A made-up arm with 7 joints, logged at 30 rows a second.
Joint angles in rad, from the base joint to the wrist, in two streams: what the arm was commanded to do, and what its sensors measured. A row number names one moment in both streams.
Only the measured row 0 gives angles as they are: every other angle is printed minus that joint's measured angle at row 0.
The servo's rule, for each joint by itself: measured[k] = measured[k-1] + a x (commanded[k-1-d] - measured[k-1]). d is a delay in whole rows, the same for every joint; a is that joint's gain. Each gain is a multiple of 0.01, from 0.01 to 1. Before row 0 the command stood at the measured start. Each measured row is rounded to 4 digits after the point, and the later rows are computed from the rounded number. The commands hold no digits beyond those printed.
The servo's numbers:
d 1
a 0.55 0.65 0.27 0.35 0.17 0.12 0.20
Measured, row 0:
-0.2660, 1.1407, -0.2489, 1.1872, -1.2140, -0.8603, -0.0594
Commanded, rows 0 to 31:
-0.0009, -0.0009, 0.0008, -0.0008, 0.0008, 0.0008, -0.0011
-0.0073, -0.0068, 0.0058, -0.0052, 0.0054, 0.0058, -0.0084
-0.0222, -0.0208, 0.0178, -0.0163, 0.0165, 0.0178, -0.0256
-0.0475, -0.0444, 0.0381, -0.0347, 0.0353, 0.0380, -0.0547
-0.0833, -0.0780, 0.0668, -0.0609, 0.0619, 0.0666, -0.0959
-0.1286, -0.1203, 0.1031, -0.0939, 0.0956, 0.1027, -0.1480
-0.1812, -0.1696, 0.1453, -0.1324, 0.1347, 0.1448, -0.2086
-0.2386, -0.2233, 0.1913, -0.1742, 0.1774, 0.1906, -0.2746
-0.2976, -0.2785, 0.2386, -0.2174, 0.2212, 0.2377, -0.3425
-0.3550, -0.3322, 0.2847, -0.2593, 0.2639, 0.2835, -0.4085
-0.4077, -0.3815, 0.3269, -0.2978, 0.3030, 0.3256, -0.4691
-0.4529, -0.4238, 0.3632, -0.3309, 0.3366, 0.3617, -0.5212
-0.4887, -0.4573, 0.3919, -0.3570, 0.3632, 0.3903, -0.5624
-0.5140, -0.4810, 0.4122, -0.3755, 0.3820, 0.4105, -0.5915
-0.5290, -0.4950, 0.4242, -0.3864, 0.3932, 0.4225, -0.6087
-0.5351, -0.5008, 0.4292, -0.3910, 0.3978, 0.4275, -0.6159
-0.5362, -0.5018, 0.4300, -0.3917, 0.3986, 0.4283, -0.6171
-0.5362, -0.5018, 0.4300, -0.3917, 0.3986, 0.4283, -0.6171
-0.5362, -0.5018, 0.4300, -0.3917, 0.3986, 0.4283, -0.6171
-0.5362, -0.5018, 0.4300, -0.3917, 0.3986, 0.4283, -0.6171
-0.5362, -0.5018, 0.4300, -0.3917, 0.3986, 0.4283, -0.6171
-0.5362, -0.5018, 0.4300, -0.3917, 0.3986, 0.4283, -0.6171
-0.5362, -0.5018, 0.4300, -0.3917, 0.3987, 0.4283, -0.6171
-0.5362, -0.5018, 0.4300, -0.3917, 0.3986, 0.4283, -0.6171
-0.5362, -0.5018, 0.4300, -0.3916, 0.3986, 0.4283, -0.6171
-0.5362, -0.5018, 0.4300, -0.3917, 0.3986, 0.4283, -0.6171
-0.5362, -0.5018, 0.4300, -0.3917, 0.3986, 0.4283, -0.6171
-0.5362, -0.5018, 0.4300, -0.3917, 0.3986, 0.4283, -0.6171
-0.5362, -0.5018, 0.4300, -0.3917, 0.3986, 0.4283, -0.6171
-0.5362, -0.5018, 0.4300, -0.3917, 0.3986, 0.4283, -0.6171
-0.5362, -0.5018, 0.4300, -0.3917, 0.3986, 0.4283, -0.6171
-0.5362, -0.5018, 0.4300, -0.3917, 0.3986, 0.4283, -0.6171
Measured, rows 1 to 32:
0.0000, 0.0000, 0.0000, 0.0000, 0.0000, 0.0000, 0.0000
-0.0005, -0.0006, 0.0002, -0.0003, 0.0001, 0.0001, -0.0002
-0.0042, -0.0046, 0.0017, -0.0020, 0.0010, 0.0008, -0.0018
-0.0141, -0.0151, 0.0060, -0.0070, 0.0036, 0.0028, -0.0066
-0.0325, -0.0341, 0.0147, -0.0167, 0.0090, 0.0070, -0.0162
-0.0604, -0.0626, 0.0288, -0.0322, 0.0180, 0.0142, -0.0321
-0.0979, -0.1001, 0.0489, -0.0538, 0.0312, 0.0248, -0.0553
-0.1437, -0.1453, 0.0749, -0.0813, 0.0488, 0.0392, -0.0860
-0.1959, -0.1960, 0.1063, -0.1138, 0.0707, 0.0574, -0.1237
-0.2518, -0.2496, 0.1420, -0.1501, 0.0963, 0.0790, -0.1675
-0.3086, -0.3033, 0.1805, -0.1883, 0.1248, 0.1035, -0.2157
-0.3631, -0.3541, 0.2200, -0.2266, 0.1551, 0.1302, -0.2664
-0.4125, -0.3994, 0.2587, -0.2631, 0.1860, 0.1580, -0.3174
-0.4544, -0.4370, 0.2947, -0.2960, 0.2161, 0.1859, -0.3664
-0.4872, -0.4656, 0.3264, -0.3238, 0.2443, 0.2129, -0.4114
-0.5102, -0.4847, 0.3528, -0.3457, 0.2696, 0.2381, -0.4509
-0.5239, -0.4952, 0.3734, -0.3616, 0.2914, 0.2608, -0.4839
-0.5307, -0.4995, 0.3887, -0.3721, 0.3096, 0.2809, -0.5105
-0.5337, -0.5010, 0.3999, -0.3790, 0.3247, 0.2986, -0.5318
-0.5351, -0.5015, 0.4080, -0.3834, 0.3373, 0.3142, -0.5489
-0.5357, -0.5017, 0.4139, -0.3863, 0.3477, 0.3279, -0.5625
-0.5360, -0.5018, 0.4182, -0.3882, 0.3564, 0.3399, -0.5734
-0.5361, -0.5018, 0.4214, -0.3894, 0.3636, 0.3505, -0.5821
-0.5362, -0.5018, 0.4237, -0.3902, 0.3696, 0.3598, -0.5891
-0.5362, -0.5018, 0.4254, -0.3907, 0.3745, 0.3680, -0.5947
-0.5362, -0.5018, 0.4266, -0.3910, 0.3786, 0.3752, -0.5992
-0.5362, -0.5018, 0.4275, -0.3912, 0.3820, 0.3816, -0.6028
-0.5362, -0.5018, 0.4282, -0.3914, 0.3848, 0.3872, -0.6057
-0.5362, -0.5018, 0.4287, -0.3915, 0.3871, 0.3921, -0.6080
-0.5362, -0.5018, 0.4291, -0.3916, 0.3891, 0.3964, -0.6098
-0.5362, -0.5018, 0.4293, -0.3916, 0.3907, 0.4002, -0.6113
-0.5362, -0.5018, 0.4295, -0.3916, 0.3920, 0.4036, -0.6125

